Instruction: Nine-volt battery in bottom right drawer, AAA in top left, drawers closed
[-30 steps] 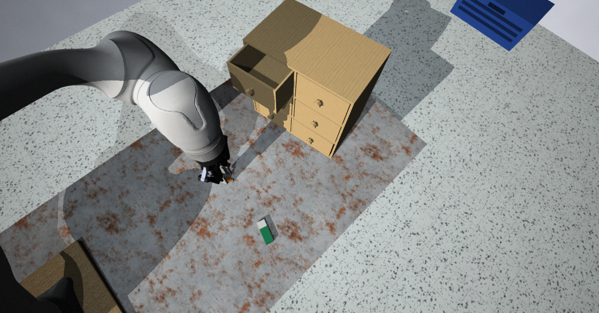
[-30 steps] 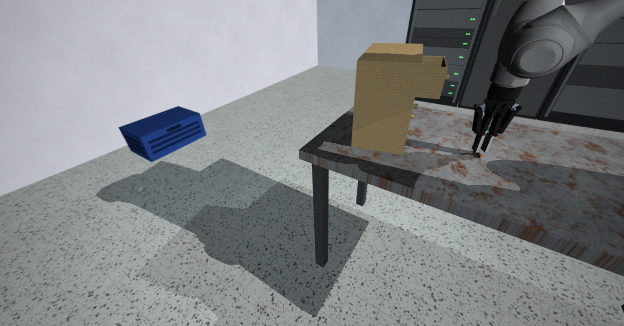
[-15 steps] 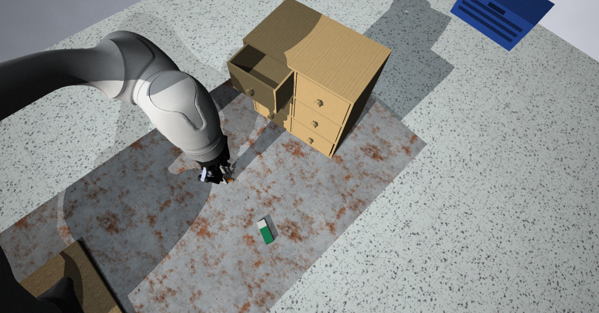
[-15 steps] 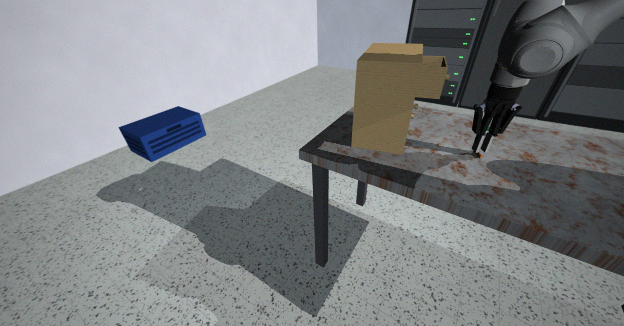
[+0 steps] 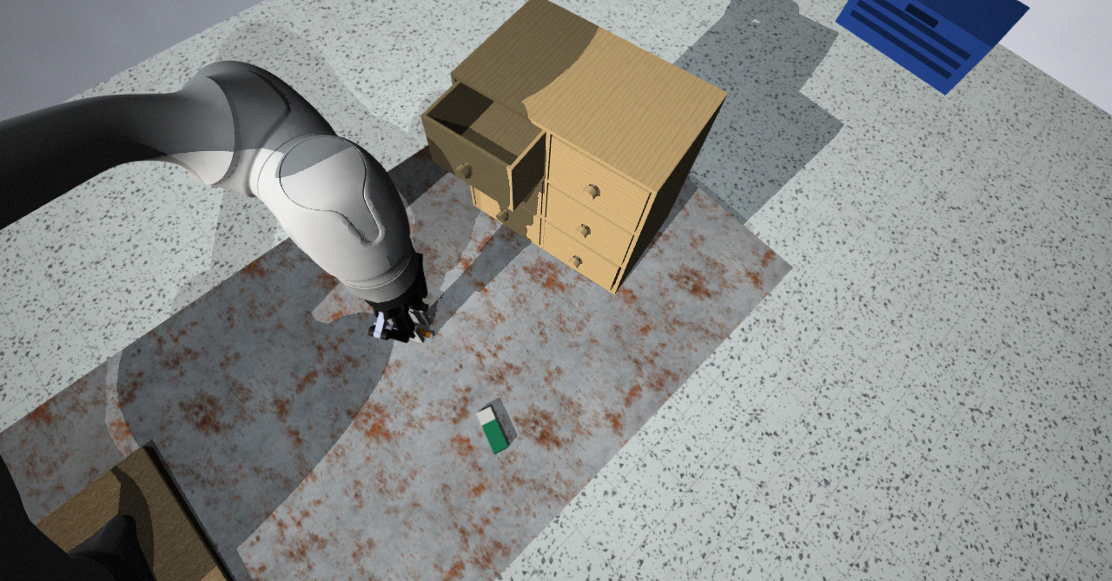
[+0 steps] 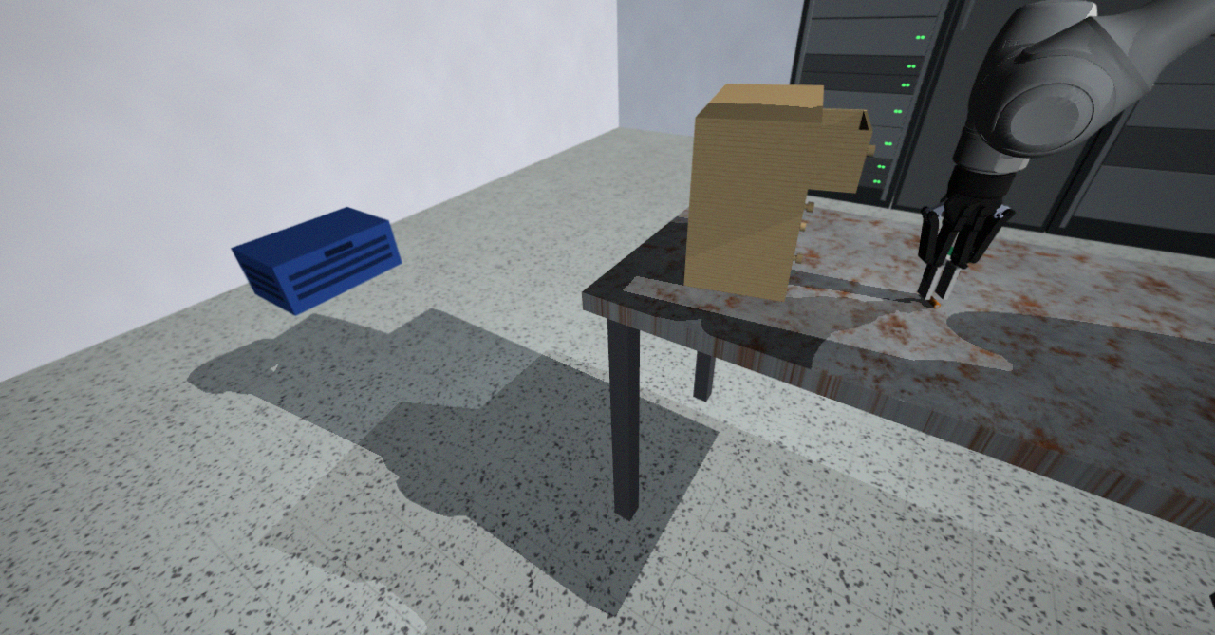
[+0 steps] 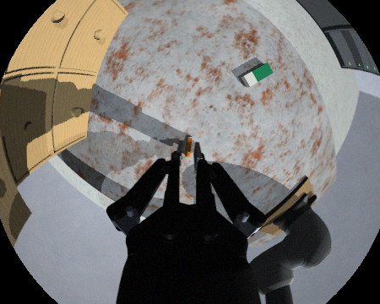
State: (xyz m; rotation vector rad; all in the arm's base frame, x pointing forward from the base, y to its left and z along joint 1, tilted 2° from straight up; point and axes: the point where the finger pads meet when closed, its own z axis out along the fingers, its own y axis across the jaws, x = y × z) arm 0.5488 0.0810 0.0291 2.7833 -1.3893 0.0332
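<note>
Right now my hand is 40 mm above the orange AAA battery. Also, from my hand: green-and-white nine-volt battery (190 mm to the right, 40 mm below, 10 mm ahead); black nine-volt battery (340 mm ahead, 30 mm below, 20 mm to the right).
</note>
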